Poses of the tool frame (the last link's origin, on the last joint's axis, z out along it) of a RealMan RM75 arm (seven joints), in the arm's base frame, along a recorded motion.
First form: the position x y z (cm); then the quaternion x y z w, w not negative.
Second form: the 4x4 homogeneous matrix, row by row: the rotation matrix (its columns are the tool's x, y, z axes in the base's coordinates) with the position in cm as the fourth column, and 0 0 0 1 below. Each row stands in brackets. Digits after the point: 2 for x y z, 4 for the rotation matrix.
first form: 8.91, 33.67, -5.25, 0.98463, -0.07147, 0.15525, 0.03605
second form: [[0.9416, -0.1519, 0.3006, 8.91], [-0.1295, -0.9872, -0.0932, 33.67], [0.3109, 0.0488, -0.9492, -5.25], [0, 0, 0, 1]]
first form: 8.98, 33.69, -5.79, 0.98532, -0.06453, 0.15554, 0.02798
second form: [[0.9433, -0.1359, 0.3029, 8.98], [-0.1185, -0.9901, -0.0752, 33.69], [0.3101, 0.0351, -0.9500, -5.79], [0, 0, 0, 1]]
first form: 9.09, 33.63, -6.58, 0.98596, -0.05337, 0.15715, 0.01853
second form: [[0.9449, -0.1111, 0.3079, 9.09], [-0.0994, -0.9936, -0.0533, 33.63], [0.3119, 0.0198, -0.9499, -6.58], [0, 0, 0, 1]]
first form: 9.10, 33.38, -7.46, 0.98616, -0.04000, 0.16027, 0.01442
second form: [[0.9454, -0.0835, 0.3149, 9.10], [-0.0743, -0.9964, -0.0413, 33.38], [0.3173, 0.0156, -0.9482, -7.46], [0, 0, 0, 1]]
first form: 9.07, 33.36, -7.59, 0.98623, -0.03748, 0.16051, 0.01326
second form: [[0.9457, -0.0782, 0.3156, 9.07], [-0.0697, -0.9968, -0.0382, 33.36], [0.3176, 0.0141, -0.9481, -7.59], [0, 0, 0, 1]]
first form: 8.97, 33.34, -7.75, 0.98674, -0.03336, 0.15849, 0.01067
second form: [[0.9475, -0.0692, 0.3121, 8.97], [-0.0625, -0.9975, -0.0316, 33.34], [0.3135, 0.0105, -0.9495, -7.75], [0, 0, 0, 1]]
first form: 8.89, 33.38, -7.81, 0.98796, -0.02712, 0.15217, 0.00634
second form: [[0.9522, -0.0555, 0.3003, 8.89], [-0.0517, -0.9984, -0.0208, 33.38], [0.3010, 0.0043, -0.9536, -7.81], [0, 0, 0, 1]]
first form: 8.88, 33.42, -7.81, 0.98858, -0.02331, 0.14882, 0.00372
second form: [[0.9546, -0.0472, 0.2941, 8.88], [-0.0450, -0.9989, -0.0143, 33.42], [0.2944, 0.0004, -0.9557, -7.81], [0, 0, 0, 1]]
